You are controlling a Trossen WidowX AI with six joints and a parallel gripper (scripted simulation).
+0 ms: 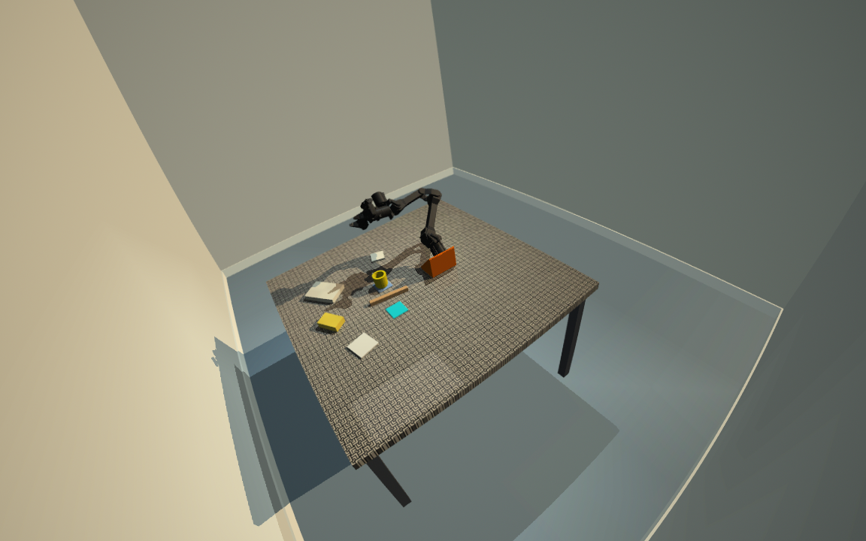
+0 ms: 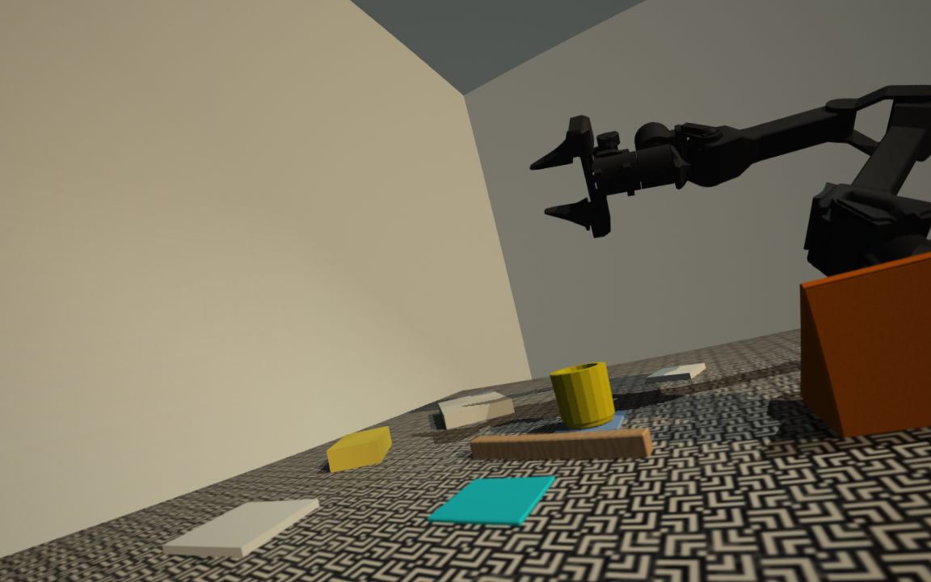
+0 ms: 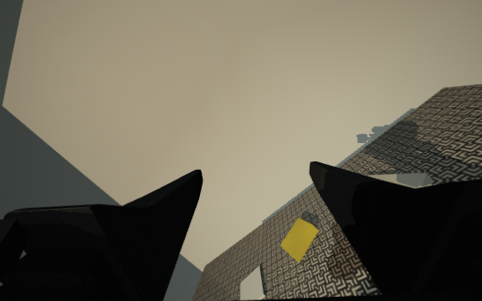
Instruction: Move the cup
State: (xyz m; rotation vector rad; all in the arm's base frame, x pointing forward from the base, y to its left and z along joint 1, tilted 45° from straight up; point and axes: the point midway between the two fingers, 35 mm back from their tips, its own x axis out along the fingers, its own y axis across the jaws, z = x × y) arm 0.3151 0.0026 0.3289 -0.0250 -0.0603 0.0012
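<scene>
The yellow cup lies 10 mm behind my gripper tip, 110 mm to the left of it and 310 mm below it. Also, from my gripper tip: blue marble (30 mm behind, 100 mm to the left, 330 mm below); pale blue pad (10 mm behind, 110 mm to the left, 360 mm below); wooden bar (20 mm ahead, 210 mm to the left, 350 mm below).
</scene>
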